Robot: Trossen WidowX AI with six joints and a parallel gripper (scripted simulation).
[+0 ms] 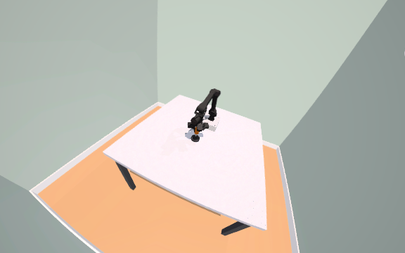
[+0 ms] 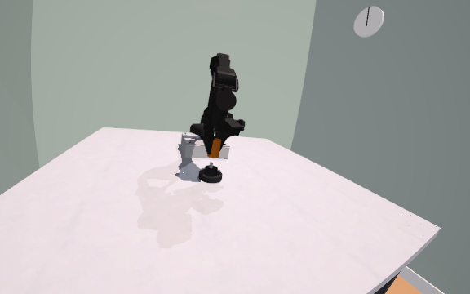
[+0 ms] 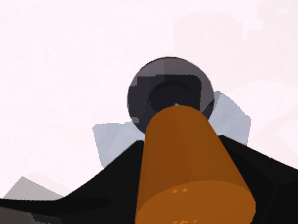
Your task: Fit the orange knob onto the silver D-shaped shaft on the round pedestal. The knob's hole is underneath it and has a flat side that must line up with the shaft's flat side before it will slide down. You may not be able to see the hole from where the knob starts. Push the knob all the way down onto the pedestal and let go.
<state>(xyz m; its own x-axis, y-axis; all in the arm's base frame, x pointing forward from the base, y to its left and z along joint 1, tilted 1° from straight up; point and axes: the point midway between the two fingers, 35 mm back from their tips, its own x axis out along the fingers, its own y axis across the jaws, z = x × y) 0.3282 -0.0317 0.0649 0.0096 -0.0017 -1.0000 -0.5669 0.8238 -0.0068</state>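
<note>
The orange knob lies 3 cm above my gripper tip. Also, from my gripper tip: dark round pedestal (6 cm below).
</note>
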